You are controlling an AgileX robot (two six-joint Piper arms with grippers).
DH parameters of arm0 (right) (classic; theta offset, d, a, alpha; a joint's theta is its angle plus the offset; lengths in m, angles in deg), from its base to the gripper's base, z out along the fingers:
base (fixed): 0 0 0 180
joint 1: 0 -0.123 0 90
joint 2: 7.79 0 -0.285 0
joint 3: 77.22 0 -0.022 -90
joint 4: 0 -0.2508 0 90
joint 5: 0 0 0.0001 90
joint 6: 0 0.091 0 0
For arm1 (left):
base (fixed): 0 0 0 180
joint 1: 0 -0.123 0 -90
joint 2: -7.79 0 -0.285 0
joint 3: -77.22 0 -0.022 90
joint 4: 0 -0.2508 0 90
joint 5: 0 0 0.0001 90
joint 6: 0 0.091 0 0
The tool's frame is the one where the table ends.
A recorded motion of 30 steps. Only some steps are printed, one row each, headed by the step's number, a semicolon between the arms.
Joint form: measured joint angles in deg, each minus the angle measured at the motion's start. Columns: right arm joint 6, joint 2, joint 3, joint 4, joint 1, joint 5; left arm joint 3, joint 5, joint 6, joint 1, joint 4, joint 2.
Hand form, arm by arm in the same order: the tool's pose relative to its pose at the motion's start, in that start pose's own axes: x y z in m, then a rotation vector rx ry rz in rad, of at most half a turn. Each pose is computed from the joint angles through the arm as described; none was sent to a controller.
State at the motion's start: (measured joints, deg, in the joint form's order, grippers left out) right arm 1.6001 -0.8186 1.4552 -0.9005 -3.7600 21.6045; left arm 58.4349 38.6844 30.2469 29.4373 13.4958 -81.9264
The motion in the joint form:
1: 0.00 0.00 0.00 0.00 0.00 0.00; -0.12 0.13 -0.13 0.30 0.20 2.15
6: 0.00 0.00 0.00 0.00 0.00 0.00; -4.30 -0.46 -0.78 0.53 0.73 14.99
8: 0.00 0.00 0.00 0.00 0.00 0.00; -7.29 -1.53 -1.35 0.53 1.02 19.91
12: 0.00 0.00 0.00 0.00 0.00 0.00; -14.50 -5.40 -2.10 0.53 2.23 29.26
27: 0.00 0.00 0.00 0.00 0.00 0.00; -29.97 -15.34 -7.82 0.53 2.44 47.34
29: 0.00 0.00 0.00 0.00 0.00 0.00; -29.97 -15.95 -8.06 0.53 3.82 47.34
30: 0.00 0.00 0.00 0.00 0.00 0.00; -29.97 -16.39 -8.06 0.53 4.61 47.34
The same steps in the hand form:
1: 0.0000 0.0000 0.0000 0.0000 0.0000 0.0000; -0.0015 -0.0032 -0.0116 -0.0057 -0.0326 0.0045
6: 0.0000 0.0000 0.0000 0.0000 0.0000 0.0000; 0.0129 -0.0183 -0.0681 -0.0511 -0.1863 0.0114
8: 0.0000 0.0000 0.0000 0.0000 0.0000 0.0000; 0.0254 -0.0247 -0.0826 -0.0665 -0.2362 0.0023
12: 0.0000 0.0000 0.0000 0.0000 0.0000 0.0000; 0.0545 -0.0372 -0.1002 -0.0952 -0.3376 -0.0228
27: 0.0000 0.0000 0.0000 0.0000 0.0000 0.0000; 0.1173 -0.0568 -0.1110 -0.1623 -0.5432 -0.1233
29: 0.0000 0.0000 0.0000 0.0000 0.0000 0.0000; 0.1161 -0.0571 -0.1116 -0.1515 -0.5591 -0.1467
30: 0.0000 0.0000 0.0000 0.0000 0.0000 0.0000; 0.1154 -0.0572 -0.1120 -0.1468 -0.5693 -0.1579

